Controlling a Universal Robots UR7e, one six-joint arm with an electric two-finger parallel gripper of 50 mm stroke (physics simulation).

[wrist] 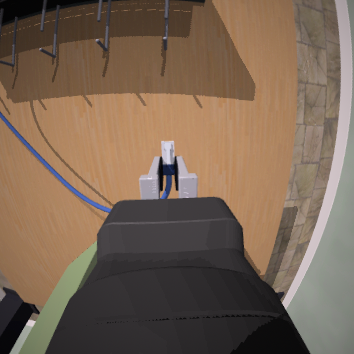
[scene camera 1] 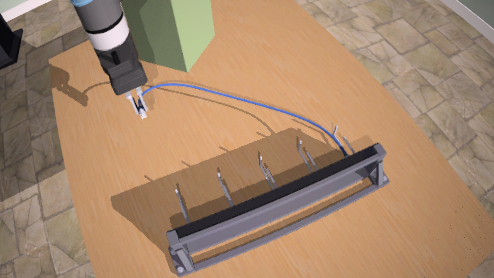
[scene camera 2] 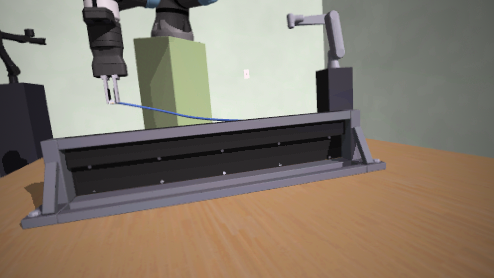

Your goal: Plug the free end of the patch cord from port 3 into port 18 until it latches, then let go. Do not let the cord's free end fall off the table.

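Places are measured from the arm's base along level axes (x ahead, y left, z up), in centimetres.
Pixels of known places: gripper, fingertip midpoint: (wrist: 168, 166) (scene camera 1: 141, 109) (scene camera 2: 113, 103); arm's base, origin of the base link: (scene camera 2: 172, 40).
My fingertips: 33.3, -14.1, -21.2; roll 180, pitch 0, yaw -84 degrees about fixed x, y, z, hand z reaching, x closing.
Note:
For each thing: its middle in the pictures, then the offset to it from my fingertips, as dx, dy, dz. Level surfaces: height alone.
- patch cord's free plug, body centre: (wrist: 167, 152) +1.5, +0.2, +0.8
- patch panel, body centre: (scene camera 2: 220, 150) (scene camera 1: 277, 189) +24.0, +22.3, -9.8
- wooden table's, its level: dz -14.8
My gripper (scene camera 1: 140, 107) (scene camera 2: 112, 96) (wrist: 168, 166) is shut on the patch cord's free plug (wrist: 168, 151). The plug is clear-white with a dark blue boot, held between the fingertips above the table. In the wrist view its white tip points up the frame, toward the panel side. The blue cord (scene camera 1: 240, 100) (scene camera 2: 165, 112) (wrist: 55, 175) arcs from the gripper to the far right end of the patch panel (scene camera 1: 280, 210) (scene camera 2: 200, 131), where its other end goes in. The gripper is well apart from the panel, on the side with the metal hooks. The port faces and numbers cannot be read, so port 18 cannot be told.
Several thin metal hooks (scene camera 1: 226, 190) (wrist: 165, 30) stick out from the panel toward the gripper's side. A green pedestal (scene camera 1: 200, 35) (scene camera 2: 190, 80) stands behind the arm. The wooden table's (scene camera 1: 425, 210) left edge lies to the left of the gripper in scene camera 1.

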